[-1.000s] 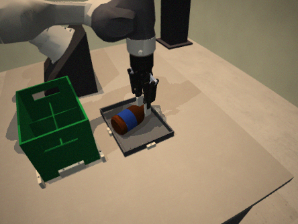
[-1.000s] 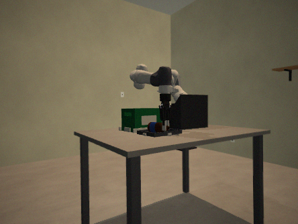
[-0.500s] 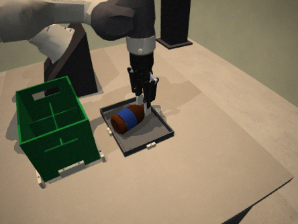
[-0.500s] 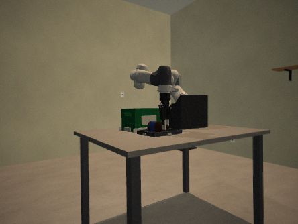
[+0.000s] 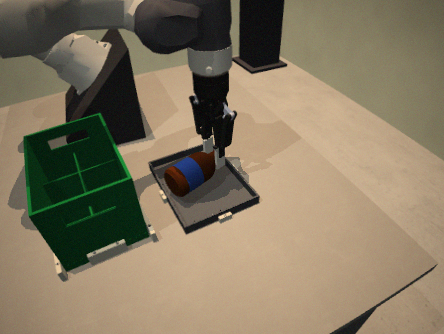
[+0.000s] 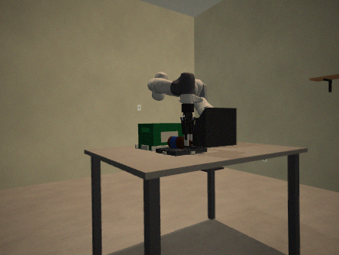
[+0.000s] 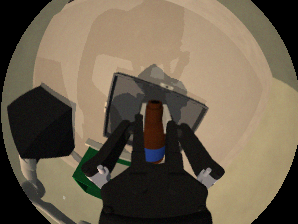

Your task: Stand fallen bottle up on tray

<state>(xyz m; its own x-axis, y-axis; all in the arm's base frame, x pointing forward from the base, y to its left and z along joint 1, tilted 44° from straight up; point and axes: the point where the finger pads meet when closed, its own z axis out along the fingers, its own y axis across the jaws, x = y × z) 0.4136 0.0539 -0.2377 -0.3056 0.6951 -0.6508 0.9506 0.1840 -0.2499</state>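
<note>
The bottle is 2 cm ahead of my hand, 5 cm to the right of it and 2 cm below it. From my hand the other things lie so: green crate (2 cm behind, 31 cm to the right, 1 cm above); then dark tray (1 cm ahead, 5 cm to the right, 6 cm below).
</note>
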